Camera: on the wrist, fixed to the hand. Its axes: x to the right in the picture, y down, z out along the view.
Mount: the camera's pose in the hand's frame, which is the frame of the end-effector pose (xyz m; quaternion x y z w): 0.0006 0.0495 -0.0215 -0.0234 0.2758 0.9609 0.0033
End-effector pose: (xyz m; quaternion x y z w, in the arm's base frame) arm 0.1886 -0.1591 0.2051 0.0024 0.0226 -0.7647 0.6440
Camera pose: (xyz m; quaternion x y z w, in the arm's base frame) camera 0.2367 -0.1673 0.1820 0.2176 0.1933 0.6175 0.7308
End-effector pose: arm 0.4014 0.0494 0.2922 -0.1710 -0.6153 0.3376 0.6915
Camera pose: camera 0.4095 0.0890 0.2564 0.7011 -0.3451 -0.6040 0.1564
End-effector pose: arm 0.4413 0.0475 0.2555 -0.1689 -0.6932 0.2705 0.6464
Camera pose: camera 0.4567 0.0907 0.2270 0.7564 -0.3320 -0.5592 0.0706
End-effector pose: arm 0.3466 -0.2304 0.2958 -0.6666 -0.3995 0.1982 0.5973
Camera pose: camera 0.3775 -0.2420 0.2531 0.4547 -0.7993 -0.3814 0.0939
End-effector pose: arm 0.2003 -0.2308 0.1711 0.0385 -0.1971 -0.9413 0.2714
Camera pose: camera 0.2282 -0.2770 0.1708 0.0640 0.0592 0.2637 0.9607
